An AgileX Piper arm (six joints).
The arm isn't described. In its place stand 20 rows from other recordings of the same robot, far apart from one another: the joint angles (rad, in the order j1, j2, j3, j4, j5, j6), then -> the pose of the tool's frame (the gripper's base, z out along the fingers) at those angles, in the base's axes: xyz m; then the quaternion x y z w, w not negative.
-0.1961, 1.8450, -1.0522, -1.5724, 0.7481, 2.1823 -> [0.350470 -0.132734 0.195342 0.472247 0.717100 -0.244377 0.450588]
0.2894, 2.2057, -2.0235, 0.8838, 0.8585, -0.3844 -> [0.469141 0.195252 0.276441 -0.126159 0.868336 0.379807 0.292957]
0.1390, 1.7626, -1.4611, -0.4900, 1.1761, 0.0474 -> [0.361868 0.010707 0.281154 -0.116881 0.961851 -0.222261 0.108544]
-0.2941, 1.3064, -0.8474, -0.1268, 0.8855, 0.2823 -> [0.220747 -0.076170 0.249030 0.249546 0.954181 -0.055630 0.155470]
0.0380, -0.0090, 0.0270, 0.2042, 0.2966, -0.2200 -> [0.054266 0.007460 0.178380 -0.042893 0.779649 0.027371 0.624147]
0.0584, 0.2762, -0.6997, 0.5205, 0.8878, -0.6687 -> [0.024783 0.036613 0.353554 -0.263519 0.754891 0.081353 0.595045]
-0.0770, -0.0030, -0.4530, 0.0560, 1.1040, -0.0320 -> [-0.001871 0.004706 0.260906 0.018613 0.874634 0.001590 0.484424]
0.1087, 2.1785, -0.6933, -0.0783, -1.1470, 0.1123 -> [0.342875 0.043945 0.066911 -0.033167 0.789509 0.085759 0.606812]
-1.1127, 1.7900, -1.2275, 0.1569, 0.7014, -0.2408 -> [0.170704 -0.325452 0.211668 0.457072 0.865582 -0.074430 0.190559]
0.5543, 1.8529, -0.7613, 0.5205, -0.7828, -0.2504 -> [0.314742 0.157299 0.159132 -0.060122 0.794568 0.063890 0.600804]
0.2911, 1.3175, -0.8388, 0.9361, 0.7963, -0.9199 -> [0.225304 0.122181 0.270777 -0.294460 0.861739 0.305635 0.278005]
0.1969, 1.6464, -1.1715, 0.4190, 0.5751, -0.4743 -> [0.343111 0.088980 0.256505 -0.182111 0.924907 0.118153 0.312127]
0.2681, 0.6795, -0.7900, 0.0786, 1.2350, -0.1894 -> [0.087277 0.030972 0.323216 -0.215931 0.939394 0.049528 0.261648]
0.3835, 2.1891, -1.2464, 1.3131, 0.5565, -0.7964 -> [0.369911 0.199372 0.089498 -0.031202 0.929336 0.341934 0.135803]
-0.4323, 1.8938, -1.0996, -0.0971, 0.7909, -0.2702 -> [0.304290 -0.147310 0.141853 0.048073 0.997541 -0.046068 0.021884]
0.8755, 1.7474, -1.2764, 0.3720, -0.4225, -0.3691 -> [0.278412 0.312544 0.321873 -0.257735 0.653627 0.244194 0.668366]
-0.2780, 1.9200, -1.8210, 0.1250, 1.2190, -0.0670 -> [0.401275 -0.103444 0.309046 0.114813 0.977002 0.031536 0.176890]
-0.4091, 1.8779, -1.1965, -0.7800, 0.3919, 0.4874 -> [0.355535 -0.180789 0.190794 0.118337 0.925846 -0.229697 0.275763]
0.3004, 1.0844, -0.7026, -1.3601, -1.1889, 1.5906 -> [0.153276 0.133929 0.345985 -0.346845 0.583906 0.578640 0.451584]
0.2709, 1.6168, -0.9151, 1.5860, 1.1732, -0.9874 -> [0.265301 0.160748 0.257448 -0.131279 0.767242 0.610235 0.147375]
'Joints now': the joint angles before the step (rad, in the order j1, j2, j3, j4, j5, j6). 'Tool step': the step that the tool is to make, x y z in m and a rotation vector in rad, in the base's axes. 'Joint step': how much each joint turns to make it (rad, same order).
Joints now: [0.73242 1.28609 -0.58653 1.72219 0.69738 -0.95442]
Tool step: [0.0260 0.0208 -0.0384 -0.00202 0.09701 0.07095]
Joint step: [-0.03799 0.24194 -0.04673 0.07441 0.14368 -0.13659]
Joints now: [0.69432 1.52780 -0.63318 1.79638 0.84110 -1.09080]
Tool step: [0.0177 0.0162 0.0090 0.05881 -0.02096 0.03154]
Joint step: [-0.00633 0.06715 -0.10069 0.00277 0.05260 -0.01113]
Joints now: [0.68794 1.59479 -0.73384 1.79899 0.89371 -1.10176]
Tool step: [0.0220 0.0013 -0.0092 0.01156 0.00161 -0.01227]
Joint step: [-0.04900 0.07871 -0.04872 0.00218 0.04033 -0.03458]
